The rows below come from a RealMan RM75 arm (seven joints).
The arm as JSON. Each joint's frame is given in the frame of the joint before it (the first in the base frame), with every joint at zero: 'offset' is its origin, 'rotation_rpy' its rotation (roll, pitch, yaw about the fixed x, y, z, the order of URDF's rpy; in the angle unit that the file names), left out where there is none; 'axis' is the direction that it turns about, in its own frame. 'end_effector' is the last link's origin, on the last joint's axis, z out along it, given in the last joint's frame.
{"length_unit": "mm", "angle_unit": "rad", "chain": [
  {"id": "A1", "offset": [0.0, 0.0, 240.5], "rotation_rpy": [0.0, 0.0, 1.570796], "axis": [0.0, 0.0, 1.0]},
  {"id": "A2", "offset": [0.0, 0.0, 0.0], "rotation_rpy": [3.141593, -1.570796, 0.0], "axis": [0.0, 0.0, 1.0]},
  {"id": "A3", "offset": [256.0, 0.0, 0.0], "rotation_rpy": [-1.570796, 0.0, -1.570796], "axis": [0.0, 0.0, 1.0]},
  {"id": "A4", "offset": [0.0, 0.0, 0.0], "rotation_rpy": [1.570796, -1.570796, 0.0], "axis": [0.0, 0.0, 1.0]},
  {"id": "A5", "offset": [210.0, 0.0, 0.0], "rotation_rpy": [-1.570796, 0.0, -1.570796], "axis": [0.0, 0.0, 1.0]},
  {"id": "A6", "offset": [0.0, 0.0, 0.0], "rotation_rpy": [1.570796, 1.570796, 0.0], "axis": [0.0, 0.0, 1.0]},
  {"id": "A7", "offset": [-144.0, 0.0, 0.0], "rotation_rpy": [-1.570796, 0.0, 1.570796], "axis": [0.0, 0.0, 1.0]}
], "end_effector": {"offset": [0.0, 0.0, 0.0], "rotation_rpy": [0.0, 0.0, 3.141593]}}
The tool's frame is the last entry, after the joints.
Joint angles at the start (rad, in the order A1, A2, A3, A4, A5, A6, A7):
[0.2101, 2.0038, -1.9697, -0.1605, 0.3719, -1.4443, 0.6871]
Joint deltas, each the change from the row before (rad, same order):
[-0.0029, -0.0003, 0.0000, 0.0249, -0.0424, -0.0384, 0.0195]
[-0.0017, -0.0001, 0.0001, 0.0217, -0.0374, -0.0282, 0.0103]
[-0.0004, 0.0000, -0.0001, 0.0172, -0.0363, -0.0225, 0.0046]
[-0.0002, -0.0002, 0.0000, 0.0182, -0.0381, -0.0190, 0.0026]
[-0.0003, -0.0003, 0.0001, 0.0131, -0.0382, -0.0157, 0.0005]
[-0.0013, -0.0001, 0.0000, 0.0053, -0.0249, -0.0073, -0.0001]
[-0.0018, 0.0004, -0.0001, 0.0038, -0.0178, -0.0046, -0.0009]
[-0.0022, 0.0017, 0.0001, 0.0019, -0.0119, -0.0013, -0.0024]
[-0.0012, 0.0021, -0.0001, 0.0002, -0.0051, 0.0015, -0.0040]
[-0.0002, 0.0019, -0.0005, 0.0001, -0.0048, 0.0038, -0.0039]
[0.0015, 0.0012, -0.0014, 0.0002, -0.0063, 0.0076, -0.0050]
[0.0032, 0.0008, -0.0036, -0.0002, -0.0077, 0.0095, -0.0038]
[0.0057, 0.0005, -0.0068, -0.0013, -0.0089, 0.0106, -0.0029]
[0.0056, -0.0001, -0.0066, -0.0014, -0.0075, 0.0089, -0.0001]
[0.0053, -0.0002, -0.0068, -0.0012, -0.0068, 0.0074, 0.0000]
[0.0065, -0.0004, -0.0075, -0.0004, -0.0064, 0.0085, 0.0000]
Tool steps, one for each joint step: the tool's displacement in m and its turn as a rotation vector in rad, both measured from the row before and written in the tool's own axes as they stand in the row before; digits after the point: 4 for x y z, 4 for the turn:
[0.0015, 0.0036, -0.0062, -0.0386, 0.0161, 0.0062]
[0.0020, 0.0031, -0.0051, -0.0311, 0.0189, 0.0009]
[0.0023, 0.0035, -0.0037, -0.0307, 0.0195, -0.0018]
[0.0029, 0.0033, -0.0039, -0.0291, 0.0242, -0.0029]
[0.0029, 0.0038, -0.0029, -0.0301, 0.0233, -0.0027]
[0.0021, 0.0026, -0.0017, -0.0188, 0.0154, -0.0008]
[0.0018, 0.0020, -0.0015, -0.0124, 0.0118, -0.0006]
[0.0018, 0.0017, -0.0011, -0.0067, 0.0086, -0.0004]
[0.0014, 0.0011, -0.0003, -0.0020, 0.0046, -0.0017]
[0.0014, 0.0009, 0.0001, -0.0015, 0.0060, -0.0020]
[0.0017, 0.0006, 0.0007, -0.0023, 0.0101, -0.0041]
[0.0019, 0.0008, 0.0014, -0.0055, 0.0130, -0.0037]
[0.0020, 0.0013, 0.0026, -0.0111, 0.0150, -0.0037]
[0.0014, 0.0011, 0.0025, -0.0109, 0.0128, -0.0016]
[0.0012, 0.0011, 0.0023, -0.0110, 0.0116, -0.0017]
[0.0012, 0.0009, 0.0026, -0.0110, 0.0129, -0.0025]

